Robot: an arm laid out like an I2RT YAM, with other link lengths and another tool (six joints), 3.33 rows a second.
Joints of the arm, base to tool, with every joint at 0 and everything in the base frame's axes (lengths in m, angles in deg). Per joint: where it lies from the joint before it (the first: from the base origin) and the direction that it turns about. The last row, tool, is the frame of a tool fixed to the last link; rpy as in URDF.
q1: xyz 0 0 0.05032 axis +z
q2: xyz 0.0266 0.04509 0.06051 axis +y
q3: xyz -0.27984 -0.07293 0 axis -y
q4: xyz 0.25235 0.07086 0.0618 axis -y
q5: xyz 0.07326 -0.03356 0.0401 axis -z
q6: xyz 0.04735 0 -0.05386 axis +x
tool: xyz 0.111 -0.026 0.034 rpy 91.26 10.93 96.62
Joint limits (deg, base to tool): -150..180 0..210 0..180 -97..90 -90..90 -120..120
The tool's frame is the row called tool.
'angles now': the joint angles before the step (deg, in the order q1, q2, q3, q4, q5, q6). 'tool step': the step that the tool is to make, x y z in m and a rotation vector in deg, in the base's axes. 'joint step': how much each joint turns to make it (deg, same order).
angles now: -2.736, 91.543, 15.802, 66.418, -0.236, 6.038
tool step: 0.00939, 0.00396, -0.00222, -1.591, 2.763, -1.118
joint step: 1.819, -0.404, 2.990, -6.080, 3.196, -1.106
